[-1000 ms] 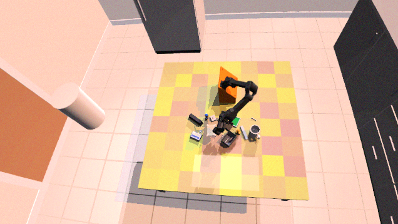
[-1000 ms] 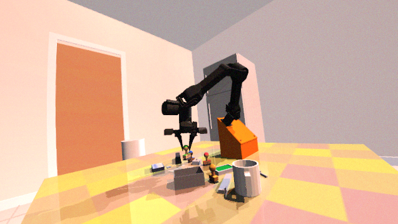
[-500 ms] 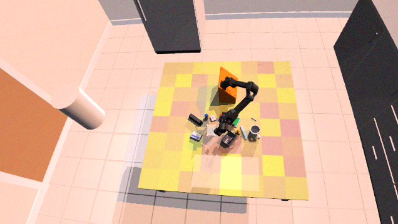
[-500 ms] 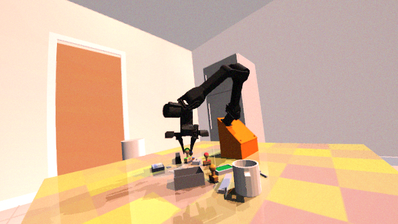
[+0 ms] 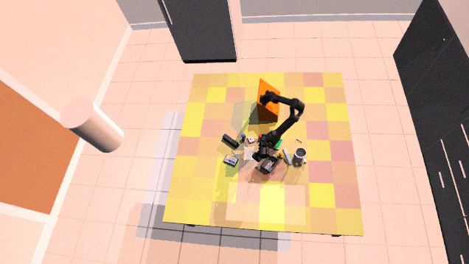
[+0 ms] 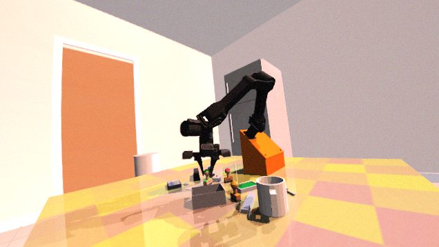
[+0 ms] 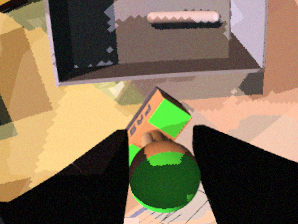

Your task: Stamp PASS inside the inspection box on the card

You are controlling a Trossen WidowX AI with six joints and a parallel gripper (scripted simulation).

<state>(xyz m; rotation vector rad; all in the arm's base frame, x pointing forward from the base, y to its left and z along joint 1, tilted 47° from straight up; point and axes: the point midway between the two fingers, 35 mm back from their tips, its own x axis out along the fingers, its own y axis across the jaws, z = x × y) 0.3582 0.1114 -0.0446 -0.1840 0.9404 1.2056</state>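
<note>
Right now the green-knobbed PASS stamp is 2 cm below my gripper tip, 1 cm to the right of it and 1 cm behind it. The rest, counted from my gripper tip: white card 11 cm to the right, 8 cm below, 3 cm behind; then orange-knobbed stamp 11 cm to the left, 5 cm below, 3 cm behind; then grey tray 6 cm below, 5 cm to the left, 4 cm ahead.
</note>
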